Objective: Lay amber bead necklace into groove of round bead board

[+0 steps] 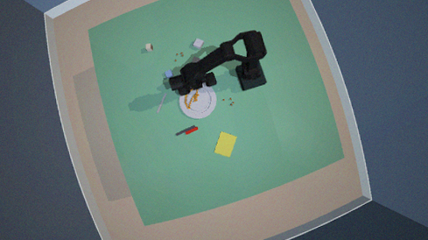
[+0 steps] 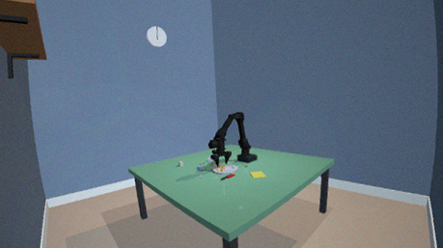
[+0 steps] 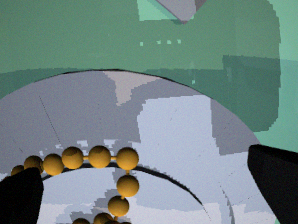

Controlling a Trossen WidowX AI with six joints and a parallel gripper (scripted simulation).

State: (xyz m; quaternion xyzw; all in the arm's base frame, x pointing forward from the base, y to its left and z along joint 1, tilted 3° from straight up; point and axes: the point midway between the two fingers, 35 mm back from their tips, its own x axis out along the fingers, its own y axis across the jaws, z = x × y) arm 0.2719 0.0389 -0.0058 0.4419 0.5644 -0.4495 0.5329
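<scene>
My gripper tip is now 60 mm to the right of the round grey bead board, 10 mm short of it and 10 mm above it. From my gripper tip the other things lie so: grey rod 210 mm ahead, 50 mm to the left, 20 mm below; then blue block 150 mm ahead, 100 mm to the right, 10 mm below; then grey plate 120 mm to the right, 20 mm below.
</scene>
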